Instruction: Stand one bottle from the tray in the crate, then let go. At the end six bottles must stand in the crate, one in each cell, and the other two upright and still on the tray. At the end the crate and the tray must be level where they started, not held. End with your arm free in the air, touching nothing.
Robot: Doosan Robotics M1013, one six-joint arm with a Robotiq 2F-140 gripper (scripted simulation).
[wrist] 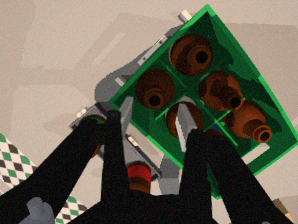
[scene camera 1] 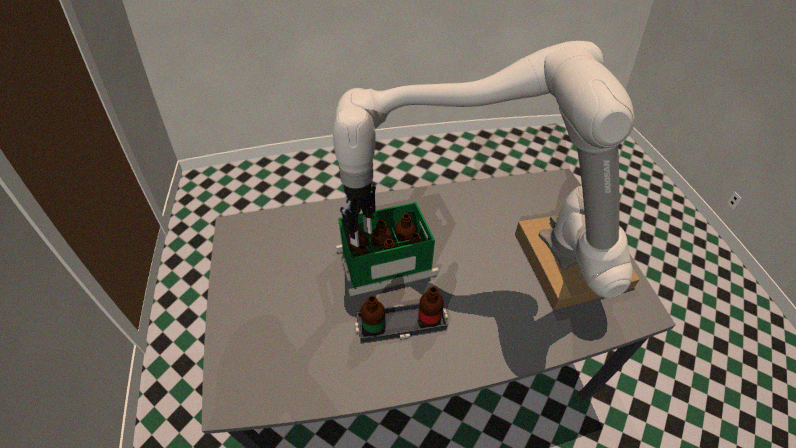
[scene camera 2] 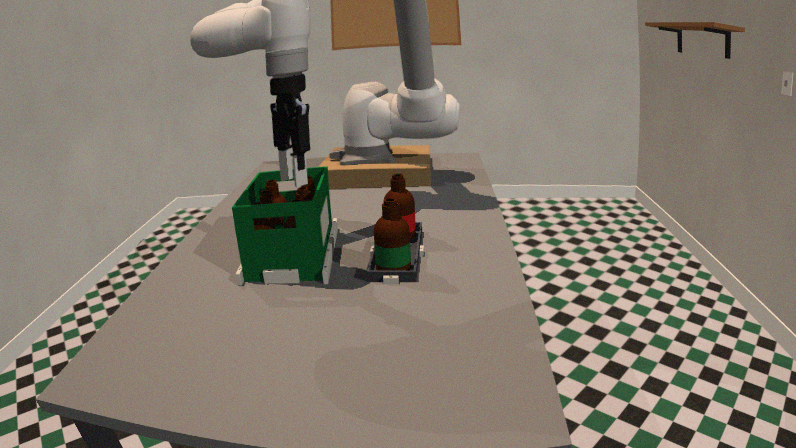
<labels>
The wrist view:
my gripper: 154, 110
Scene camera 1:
my gripper: 361, 238
tray: 405, 317
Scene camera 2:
my gripper: 293, 182
tray: 373, 275
crate: 299, 248
</labels>
